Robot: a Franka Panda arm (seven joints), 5 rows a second.
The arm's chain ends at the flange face. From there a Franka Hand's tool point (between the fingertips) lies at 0.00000 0.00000 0.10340 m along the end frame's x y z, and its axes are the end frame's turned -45 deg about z.
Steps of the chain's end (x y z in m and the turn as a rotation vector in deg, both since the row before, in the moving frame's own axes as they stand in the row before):
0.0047 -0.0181 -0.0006 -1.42 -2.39 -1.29
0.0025 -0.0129 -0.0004 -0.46 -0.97 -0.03
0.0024 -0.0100 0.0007 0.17 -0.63 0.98
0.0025 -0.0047 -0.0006 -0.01 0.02 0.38
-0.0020 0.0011 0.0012 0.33 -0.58 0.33
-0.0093 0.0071 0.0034 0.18 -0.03 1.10
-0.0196 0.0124 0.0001 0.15 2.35 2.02
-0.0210 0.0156 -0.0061 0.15 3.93 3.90
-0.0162 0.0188 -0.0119 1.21 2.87 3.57
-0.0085 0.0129 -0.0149 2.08 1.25 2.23
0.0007 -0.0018 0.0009 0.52 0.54 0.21
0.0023 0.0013 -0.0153 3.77 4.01 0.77
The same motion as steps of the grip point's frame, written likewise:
0.0112 -0.0107 -0.0007 0.69 -2.69 -1.29
0.0091 -0.0080 -0.0004 0.36 -1.01 -0.03
0.0082 -0.0064 0.0007 0.57 -0.33 0.98
0.0051 -0.0015 -0.0006 -0.02 0.01 0.38
-0.0025 -0.0018 0.0012 0.64 -0.18 0.33
-0.0114 -0.0018 0.0034 0.15 0.11 1.10
-0.0195 -0.0022 0.0000 -1.56 1.77 2.02
-0.0208 0.0012 -0.0063 -2.67 2.88 3.90
-0.0196 0.0041 -0.0121 -1.17 2.88 3.57
-0.0109 0.0021 -0.0150 0.59 2.35 2.23
0.0031 -0.0007 0.0009 -0.01 0.75 0.21
0.0106 0.0029 -0.0158 -0.17 5.50 0.77

